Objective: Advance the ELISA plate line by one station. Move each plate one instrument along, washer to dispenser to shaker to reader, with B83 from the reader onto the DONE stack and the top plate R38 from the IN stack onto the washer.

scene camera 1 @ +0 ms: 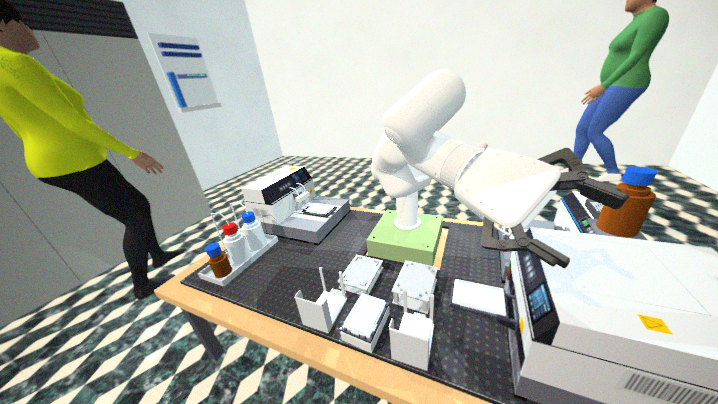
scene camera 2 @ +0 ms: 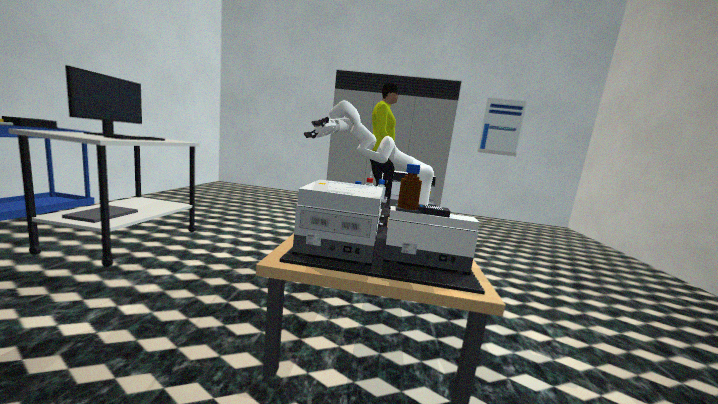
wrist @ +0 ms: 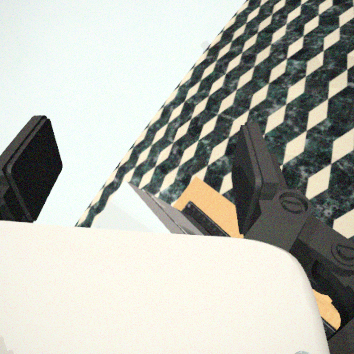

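Seen in the pictures: gripper, fingertip midpoint: [scene camera 1: 595, 234] [scene camera 2: 308, 129] [wrist: 143, 143]; arm's base, link origin: [scene camera 1: 407, 222].
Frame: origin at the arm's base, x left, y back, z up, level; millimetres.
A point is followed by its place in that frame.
My gripper [scene camera 1: 591, 231] {x 389, y -653, z 436 mm} [scene camera 2: 311, 128] {x 389, y -653, z 436 mm} [wrist: 143, 143] {x 389, y -653, z 436 mm} is open and empty, raised above the right-hand instruments. In scene camera 1, a white plate [scene camera 1: 321, 208] {x -460, y -24, z 31 mm} lies on the back-left instrument [scene camera 1: 278, 193] {x -640, y -119, z 146 mm} with tubes. Another white plate [scene camera 1: 365, 317] {x 11, y -535, z -7 mm} sits on a low block near the front edge, between a left upright holder [scene camera 1: 313, 310] {x -138, y -582, z 15 mm} and a right upright holder [scene camera 1: 412, 339] {x 162, y -583, z 35 mm}. A flat white piece [scene camera 1: 479, 297] {x 307, y -413, z 55 mm}, plate or tray, lies beside the large right instrument [scene camera 1: 622, 281] {x 556, y -416, z 195 mm} [scene camera 2: 338, 221] {x 787, y -385, z 89 mm}. Labels R38 and B83 cannot be read, and which holder is IN or DONE cannot be told.
Two white units [scene camera 1: 361, 273] {x -91, y -342, z -37 mm} [scene camera 1: 414, 282] {x 113, y -346, z -15 mm} stand before the green arm base [scene camera 1: 401, 241] {x 13, y -150, z -1 mm}. A bottle tray [scene camera 1: 205, 275] {x -720, y -551, z -45 mm} is at the left. An amber bottle [scene camera 1: 626, 208] {x 636, y -160, z 241 mm} [scene camera 2: 410, 190] {x 695, y -121, z 234 mm} stands on the rear-right instrument [scene camera 2: 431, 233] {x 719, y -14, z 75 mm}. Two people stand beyond the table.
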